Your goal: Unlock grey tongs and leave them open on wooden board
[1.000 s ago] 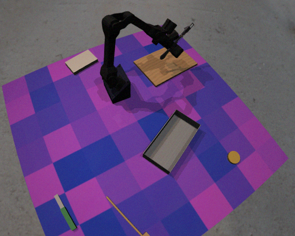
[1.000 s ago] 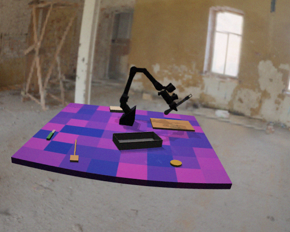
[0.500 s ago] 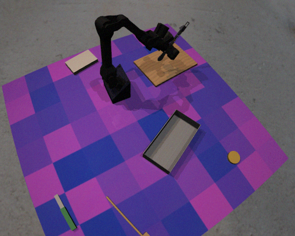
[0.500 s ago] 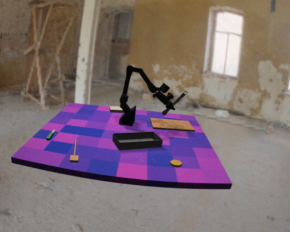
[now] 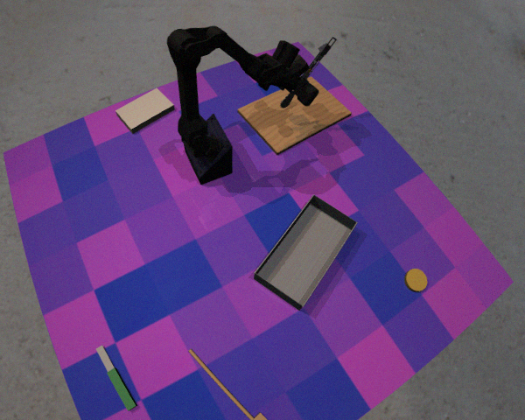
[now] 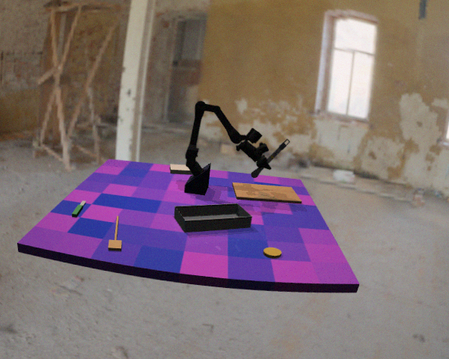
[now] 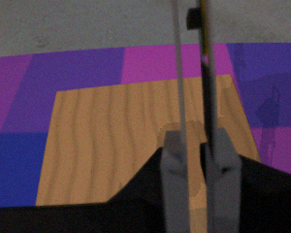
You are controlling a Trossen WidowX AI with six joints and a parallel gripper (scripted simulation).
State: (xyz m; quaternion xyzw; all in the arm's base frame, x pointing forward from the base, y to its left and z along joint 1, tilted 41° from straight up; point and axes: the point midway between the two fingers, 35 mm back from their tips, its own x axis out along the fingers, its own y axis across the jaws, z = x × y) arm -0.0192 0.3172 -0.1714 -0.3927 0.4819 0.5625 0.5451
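My gripper tip is now 15 cm above the wooden board and 2 cm past it. Round my gripper tip: roasting tin: 43 cm ahead, 31 cm to the right, 13 cm below; then cream block: 47 cm to the right, 32 cm behind, 14 cm below.
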